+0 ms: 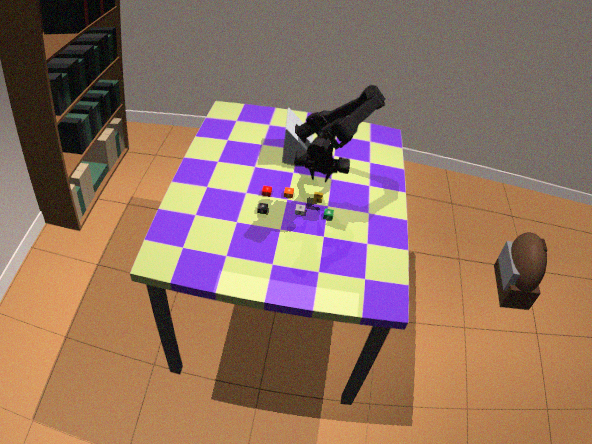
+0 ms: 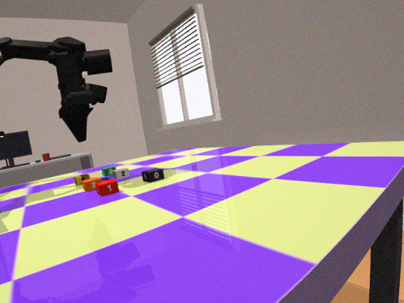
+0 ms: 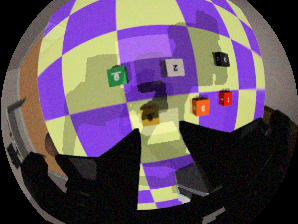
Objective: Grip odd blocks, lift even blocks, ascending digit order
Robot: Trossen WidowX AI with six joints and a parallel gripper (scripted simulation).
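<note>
My gripper tip is 2 cm past the yellow block, 1 cm to the right of it and 9 cm above it. The rest, counted from my gripper tip: orange block marked 3: 2 cm behind, 10 cm to the right, 9 cm below; then white block marked 2: 6 cm ahead, 5 cm to the right, 9 cm below; then green block: 7 cm ahead, 5 cm to the left, 9 cm below.
</note>
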